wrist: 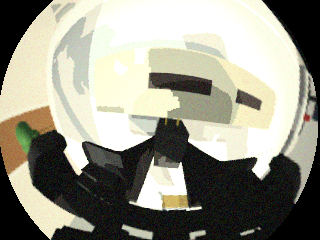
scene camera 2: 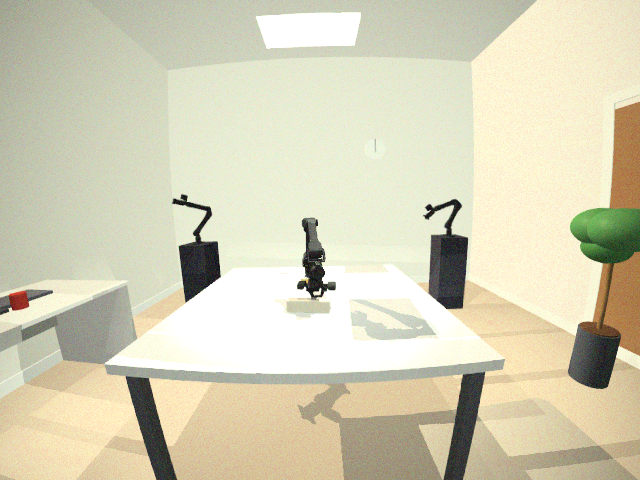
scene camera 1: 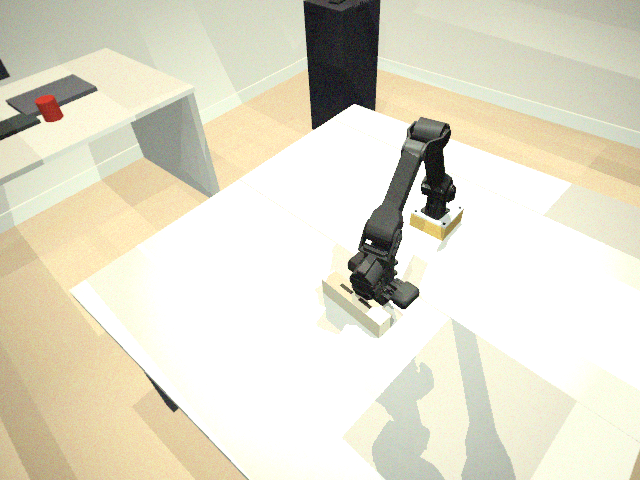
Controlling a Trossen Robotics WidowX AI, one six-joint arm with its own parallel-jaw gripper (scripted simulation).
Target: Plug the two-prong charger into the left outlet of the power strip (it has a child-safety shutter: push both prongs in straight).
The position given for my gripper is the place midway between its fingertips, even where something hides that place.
Observation:
My gripper [scene camera 1: 382, 297] carries a dark two-prong charger.
My gripper also shows in the wrist view [wrist: 168, 139].

